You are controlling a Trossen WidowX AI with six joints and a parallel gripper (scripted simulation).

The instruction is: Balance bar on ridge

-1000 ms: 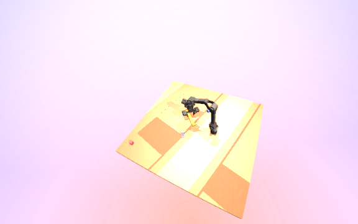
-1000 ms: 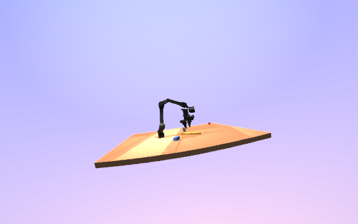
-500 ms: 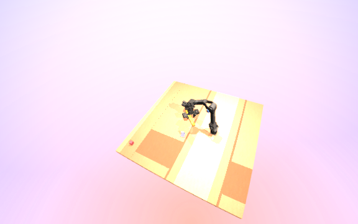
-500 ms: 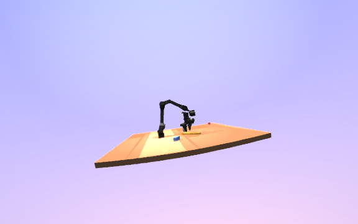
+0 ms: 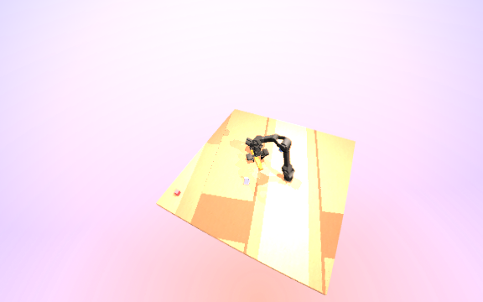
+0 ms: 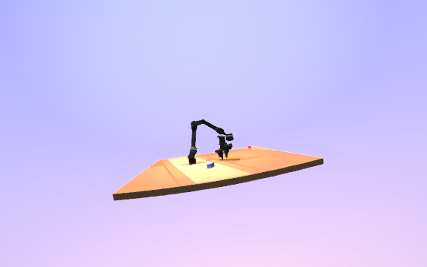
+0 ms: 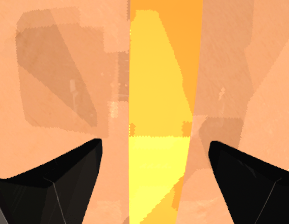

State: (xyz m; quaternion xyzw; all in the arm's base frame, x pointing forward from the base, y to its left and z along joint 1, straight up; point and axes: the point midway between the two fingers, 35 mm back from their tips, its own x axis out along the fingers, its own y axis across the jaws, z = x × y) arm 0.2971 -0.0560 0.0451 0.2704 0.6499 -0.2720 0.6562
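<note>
The yellow bar is 2 cm ahead of my gripper tip and 2 cm to the right of it. From my gripper tip the other things lie so: small red cube 44 cm ahead, 56 cm to the left, 1 cm above; small blue block 15 cm behind, 22 cm to the right, 1 cm above.
</note>
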